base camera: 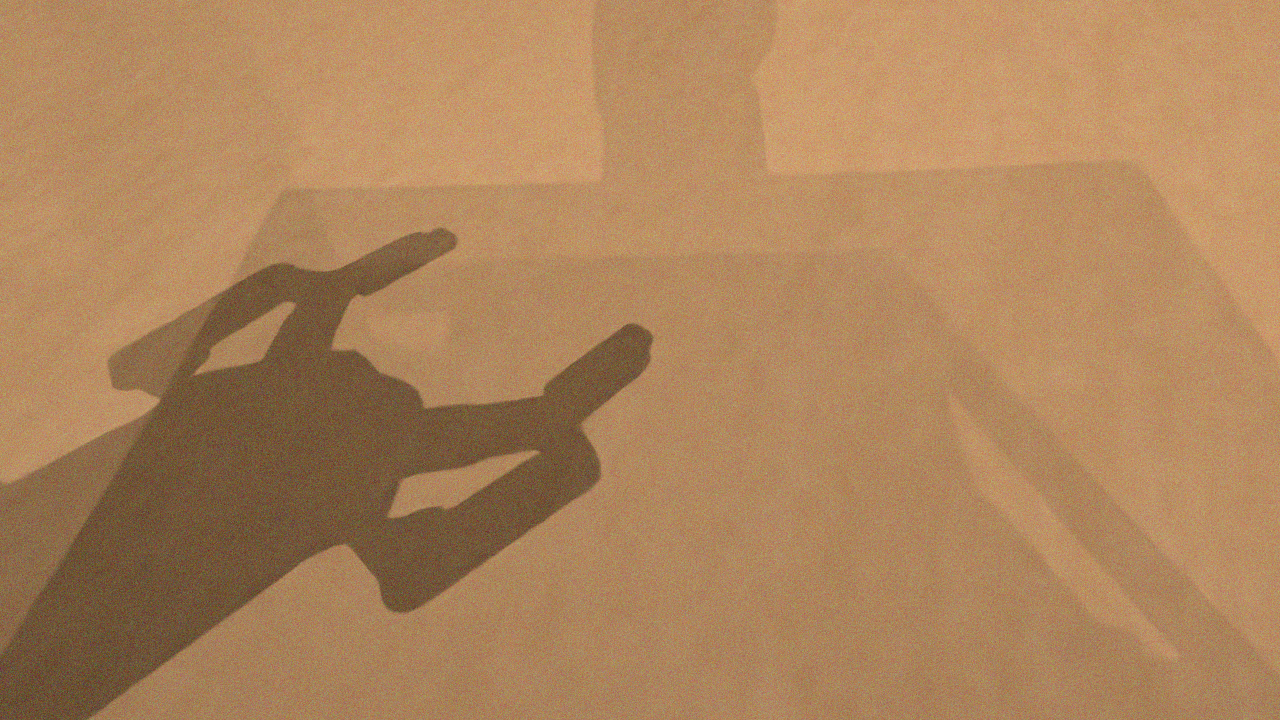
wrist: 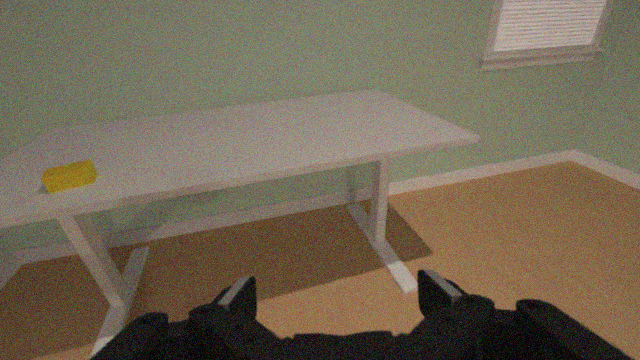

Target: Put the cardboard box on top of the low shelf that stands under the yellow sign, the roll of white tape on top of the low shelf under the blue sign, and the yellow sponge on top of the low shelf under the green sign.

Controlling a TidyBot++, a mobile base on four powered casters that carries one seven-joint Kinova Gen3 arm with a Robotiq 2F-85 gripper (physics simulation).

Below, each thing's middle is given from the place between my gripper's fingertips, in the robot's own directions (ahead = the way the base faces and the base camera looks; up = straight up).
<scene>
Right now the yellow sponge [wrist: 60,178] is 85 cm ahead of my hand, 24 cm to the left of it and 20 cm below it.
</scene>
